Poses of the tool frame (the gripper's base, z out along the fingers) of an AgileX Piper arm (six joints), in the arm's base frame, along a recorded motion.
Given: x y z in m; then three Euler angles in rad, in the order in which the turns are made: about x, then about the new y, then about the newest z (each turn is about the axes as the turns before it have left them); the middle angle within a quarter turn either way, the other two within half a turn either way.
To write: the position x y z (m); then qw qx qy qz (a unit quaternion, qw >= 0). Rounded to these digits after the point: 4 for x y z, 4 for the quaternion.
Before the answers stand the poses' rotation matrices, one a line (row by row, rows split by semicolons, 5 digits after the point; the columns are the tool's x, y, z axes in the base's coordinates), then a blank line. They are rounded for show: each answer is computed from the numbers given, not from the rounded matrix.
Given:
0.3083 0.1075 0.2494 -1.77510 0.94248 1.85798
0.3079 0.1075 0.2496 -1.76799 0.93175 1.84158
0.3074 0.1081 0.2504 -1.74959 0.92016 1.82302
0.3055 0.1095 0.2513 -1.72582 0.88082 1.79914
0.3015 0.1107 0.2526 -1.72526 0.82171 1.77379
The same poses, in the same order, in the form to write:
-0.16649 -0.56371 0.80902; 0.02981 0.81722 0.57556; -0.98559 0.11995 -0.11925
-0.15954 -0.57470 0.80266; 0.02176 0.81083 0.58487; -0.98695 0.11078 -0.11685
-0.15116 -0.58653 0.79570; 0.02319 0.80262 0.59604; -0.98824 0.10855 -0.10772
-0.14409 -0.62000 0.77126; 0.02210 0.77718 0.62889; -0.98932 0.10766 -0.09828
-0.13729 -0.66699 0.73231; -0.00481 0.73975 0.67286; -0.99052 0.08885 -0.10477

0.3083 0.1075 0.2494 0.6188 -0.1841 0.7251 0.2398
0.3079 0.1075 0.2496 0.6194 -0.1914 0.7224 0.2408
0.3074 0.1081 0.2504 0.6212 -0.1962 0.7179 0.2454
0.3055 0.1095 0.2513 0.6194 -0.2104 0.7106 0.2591
0.3015 0.1107 0.2526 0.6119 -0.2386 0.7039 0.2705

